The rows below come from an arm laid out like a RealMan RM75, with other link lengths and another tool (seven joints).
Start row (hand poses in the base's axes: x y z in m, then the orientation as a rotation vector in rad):
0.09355, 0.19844, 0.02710, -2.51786, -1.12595, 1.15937
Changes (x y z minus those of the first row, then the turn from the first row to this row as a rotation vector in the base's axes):
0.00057, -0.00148, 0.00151, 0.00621, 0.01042, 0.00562
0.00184, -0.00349, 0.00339, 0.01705, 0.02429, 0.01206
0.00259, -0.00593, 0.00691, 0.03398, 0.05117, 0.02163
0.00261, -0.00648, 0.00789, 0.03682, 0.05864, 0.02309
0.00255, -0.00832, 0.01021, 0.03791, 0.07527, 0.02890
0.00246, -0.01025, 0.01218, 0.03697, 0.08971, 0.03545
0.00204, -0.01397, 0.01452, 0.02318, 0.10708, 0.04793
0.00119, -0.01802, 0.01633, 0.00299, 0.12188, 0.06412
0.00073, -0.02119, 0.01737, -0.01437, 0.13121, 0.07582
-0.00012, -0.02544, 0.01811, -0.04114, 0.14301, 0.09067
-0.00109, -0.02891, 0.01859, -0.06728, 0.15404, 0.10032
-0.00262, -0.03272, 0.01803, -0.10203, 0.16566, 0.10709
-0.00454, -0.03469, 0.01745, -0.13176, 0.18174, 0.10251
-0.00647, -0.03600, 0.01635, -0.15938, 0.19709, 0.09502
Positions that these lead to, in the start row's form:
0.09412, 0.19696, 0.02861, -2.50273, -1.13309, 1.16718
0.09539, 0.19495, 0.03049, -2.48094, -1.14179, 1.17501
0.09614, 0.19251, 0.03401, -2.44241, -1.15309, 1.19256
0.09616, 0.19196, 0.03499, -2.43340, -1.15400, 1.19867
0.09610, 0.19012, 0.03731, -2.41631, -1.15800, 1.21726
0.09601, 0.18819, 0.03928, -2.40226, -1.16291, 1.23528
0.09559, 0.18447, 0.04162, -2.39277, -1.17148, 1.26898
0.09474, 0.18042, 0.04343, -2.38850, -1.18389, 1.30648
0.09428, 0.17725, 0.04447, -2.38826, -1.19239, 1.33466
0.09343, 0.17300, 0.04521, -2.39085, -1.20173, 1.37481
0.09246, 0.16953, 0.04569, -2.39501, -1.20414, 1.41254
0.09093, 0.16572, 0.04513, -2.40495, -1.19952, 1.45827
0.08901, 0.16375, 0.04455, -2.41063, -1.17885, 1.50149
0.08708, 0.16244, 0.04345, -2.41606, -1.15452, 1.54127

